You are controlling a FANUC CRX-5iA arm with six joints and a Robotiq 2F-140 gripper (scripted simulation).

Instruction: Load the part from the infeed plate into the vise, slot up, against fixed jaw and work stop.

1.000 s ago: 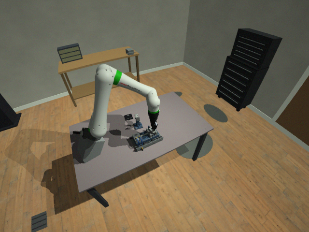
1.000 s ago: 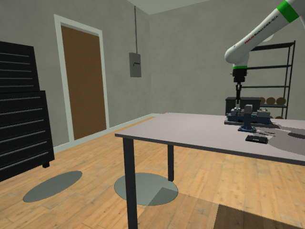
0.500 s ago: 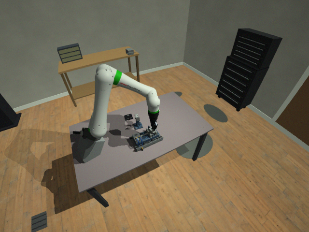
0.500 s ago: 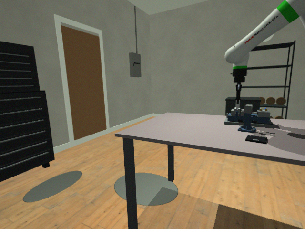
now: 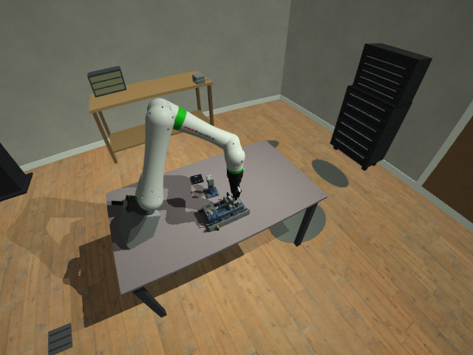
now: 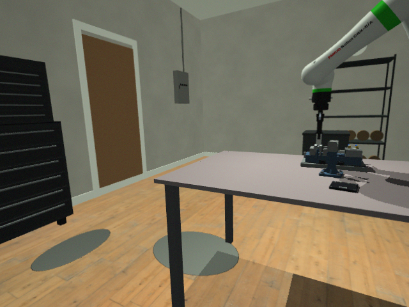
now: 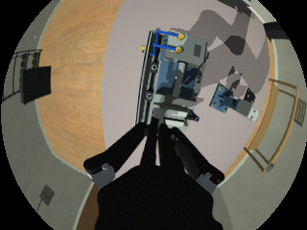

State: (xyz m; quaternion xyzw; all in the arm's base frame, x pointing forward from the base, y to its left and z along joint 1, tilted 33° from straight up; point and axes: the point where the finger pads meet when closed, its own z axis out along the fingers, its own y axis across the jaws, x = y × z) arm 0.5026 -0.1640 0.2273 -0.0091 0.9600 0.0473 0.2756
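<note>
My hand is 40 mm to the right of the part and 40 mm above it. From my hand the other things lie so: air cylinder (170 mm behind, 30 mm to the left, 60 mm below); then vise (70 mm behind, 30 mm to the left, 100 mm below); then black infeed plate (130 mm behind, 430 mm to the left, 130 mm below).
</note>
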